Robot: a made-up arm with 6 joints.
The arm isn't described. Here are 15 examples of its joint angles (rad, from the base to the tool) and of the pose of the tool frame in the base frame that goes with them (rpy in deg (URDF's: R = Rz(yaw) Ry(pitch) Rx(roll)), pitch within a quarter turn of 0, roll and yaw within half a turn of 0; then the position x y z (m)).
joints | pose
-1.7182 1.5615 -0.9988 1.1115 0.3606 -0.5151 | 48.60 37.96 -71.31 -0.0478 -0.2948 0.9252
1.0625 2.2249 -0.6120 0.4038 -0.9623 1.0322 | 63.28 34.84 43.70 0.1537 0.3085 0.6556
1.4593 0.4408 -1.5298 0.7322 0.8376 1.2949 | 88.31 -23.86 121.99 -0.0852 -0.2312 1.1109
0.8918 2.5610 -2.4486 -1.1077 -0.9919 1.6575 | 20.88 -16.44 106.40 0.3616 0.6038 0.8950
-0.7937 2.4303 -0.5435 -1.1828 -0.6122 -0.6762 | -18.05 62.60 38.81 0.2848 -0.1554 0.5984
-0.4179 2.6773 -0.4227 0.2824 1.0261 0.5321 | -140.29 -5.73 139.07 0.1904 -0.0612 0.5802
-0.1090 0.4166 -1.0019 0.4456 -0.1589 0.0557 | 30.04 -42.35 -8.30 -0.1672 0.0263 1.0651
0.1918 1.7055 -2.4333 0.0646 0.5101 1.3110 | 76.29 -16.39 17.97 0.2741 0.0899 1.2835
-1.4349 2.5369 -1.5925 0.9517 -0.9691 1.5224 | 120.09 4.10 -120.38 0.0621 -0.5806 0.6384
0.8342 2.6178 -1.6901 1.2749 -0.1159 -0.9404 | 13.75 50.71 40.36 0.3991 0.4519 0.6053
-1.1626 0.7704 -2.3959 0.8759 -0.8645 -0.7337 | 143.39 -39.07 162.53 -0.1854 0.3449 1.2461
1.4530 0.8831 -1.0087 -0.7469 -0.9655 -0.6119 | -100.60 -46.37 128.76 -0.0877 0.0271 1.1332
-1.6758 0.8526 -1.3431 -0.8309 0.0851 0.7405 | -2.88 -24.75 -100.45 0.0161 0.0278 1.1949
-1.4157 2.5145 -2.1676 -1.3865 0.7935 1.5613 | -4.22 22.82 -128.90 0.1005 -0.6273 0.8227
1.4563 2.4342 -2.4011 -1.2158 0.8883 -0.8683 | -125.07 10.76 30.76 0.0226 0.6736 0.9499
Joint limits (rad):
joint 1: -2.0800..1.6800
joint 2: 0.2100..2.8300
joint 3: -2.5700..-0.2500
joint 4: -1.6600..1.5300
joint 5: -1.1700..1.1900
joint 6: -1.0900..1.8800
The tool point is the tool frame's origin. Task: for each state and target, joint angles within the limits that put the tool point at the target. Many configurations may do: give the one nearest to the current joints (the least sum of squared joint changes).
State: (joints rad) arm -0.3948 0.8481 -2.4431 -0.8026 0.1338 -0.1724
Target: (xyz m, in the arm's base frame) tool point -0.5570 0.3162 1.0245
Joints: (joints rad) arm -0.4483 0.2326 -2.2377 -0.7924 0.1742 -0.1436
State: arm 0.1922 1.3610 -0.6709 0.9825 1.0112 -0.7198
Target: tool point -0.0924 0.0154 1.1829
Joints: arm 0.3399 0.7485 -1.4557 0.9262 0.8826 -0.7679
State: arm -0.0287 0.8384 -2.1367 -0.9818 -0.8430 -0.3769
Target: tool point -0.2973 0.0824 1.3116
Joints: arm 0.0296 0.9285 -2.3094 -0.9437 -0.7616 -0.3406
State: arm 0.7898 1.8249 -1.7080 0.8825 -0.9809 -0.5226
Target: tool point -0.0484 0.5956 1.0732
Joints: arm 1.6508 2.2880 -2.4480 0.5862 -0.5746 -0.5126
